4 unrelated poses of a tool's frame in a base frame.
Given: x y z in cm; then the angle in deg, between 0 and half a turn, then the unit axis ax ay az.
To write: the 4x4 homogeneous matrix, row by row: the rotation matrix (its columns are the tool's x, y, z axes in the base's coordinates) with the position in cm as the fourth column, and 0 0 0 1 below. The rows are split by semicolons. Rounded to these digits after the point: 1 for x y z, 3 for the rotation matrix.
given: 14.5, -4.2, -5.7, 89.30, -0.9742, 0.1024, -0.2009
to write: 0.950, 0.102, 0.296, 14.5; -0.299, 0.023, 0.954, -4.2; 0.091, -0.994, 0.052, -5.7; 0, 0, 0, 1
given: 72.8, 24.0, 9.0, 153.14, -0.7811, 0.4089, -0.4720
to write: 0.262, -0.391, 0.882, 72.8; -0.818, -0.576, -0.012, 24.0; 0.513, -0.718, -0.471, 9.0; 0, 0, 0, 1
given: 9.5, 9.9, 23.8, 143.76, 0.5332, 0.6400, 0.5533
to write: -0.293, 0.289, 0.911, 9.5; 0.944, -0.067, 0.324, 9.9; 0.155, 0.955, -0.254, 23.8; 0, 0, 0, 1
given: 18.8, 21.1, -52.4, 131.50, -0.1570, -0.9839, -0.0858
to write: -0.622, 0.321, -0.714, 18.8; 0.193, 0.947, 0.258, 21.1; 0.759, 0.023, -0.650, -52.4; 0, 0, 0, 1
